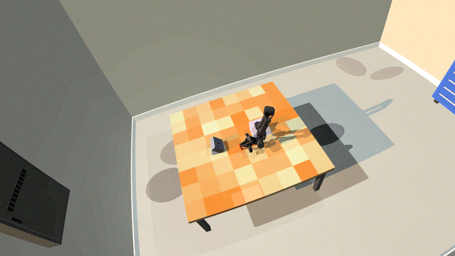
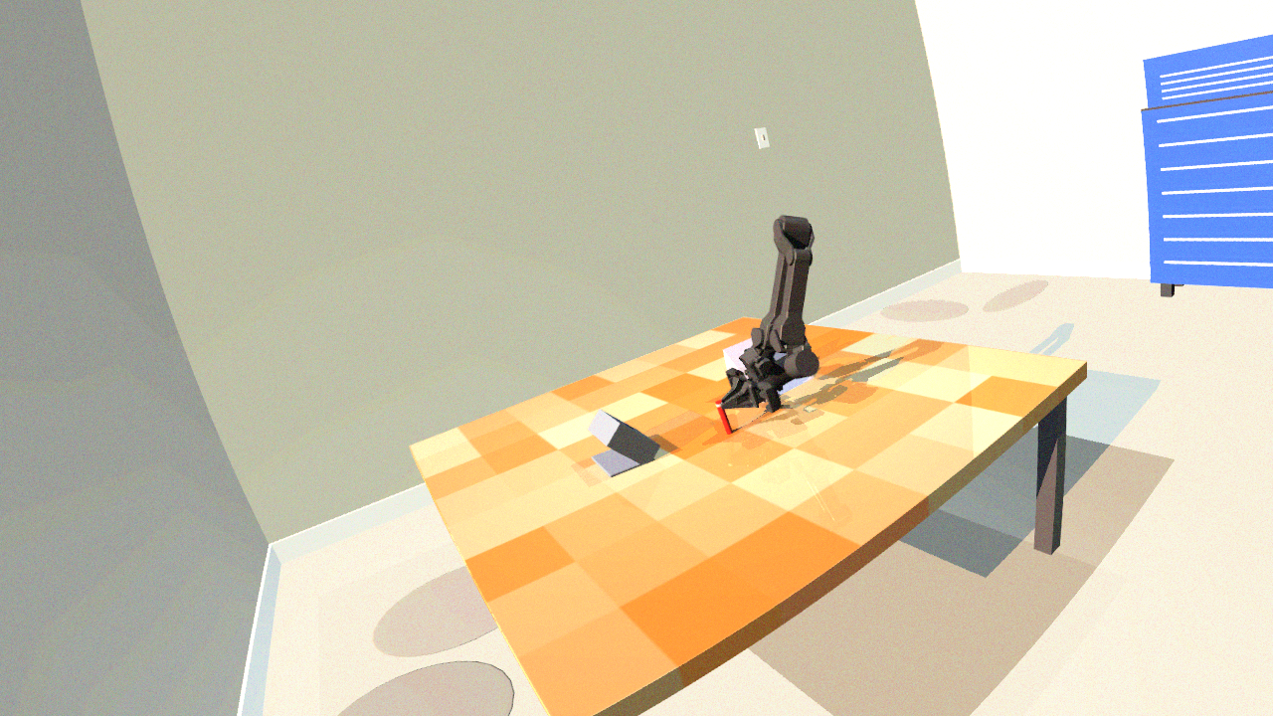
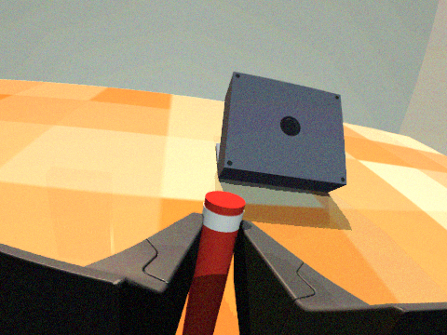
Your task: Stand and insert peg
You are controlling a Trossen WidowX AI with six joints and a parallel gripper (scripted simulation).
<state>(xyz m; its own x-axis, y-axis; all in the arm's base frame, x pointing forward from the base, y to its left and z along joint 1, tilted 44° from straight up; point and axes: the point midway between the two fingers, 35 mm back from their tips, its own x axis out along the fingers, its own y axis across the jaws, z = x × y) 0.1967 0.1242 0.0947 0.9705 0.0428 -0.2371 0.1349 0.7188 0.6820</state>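
The red peg is 10 mm below my gripper tip. The rest, counted from my gripper tip: dark sloped panel (200 mm ahead, 100 mm to the right, 20 mm below).
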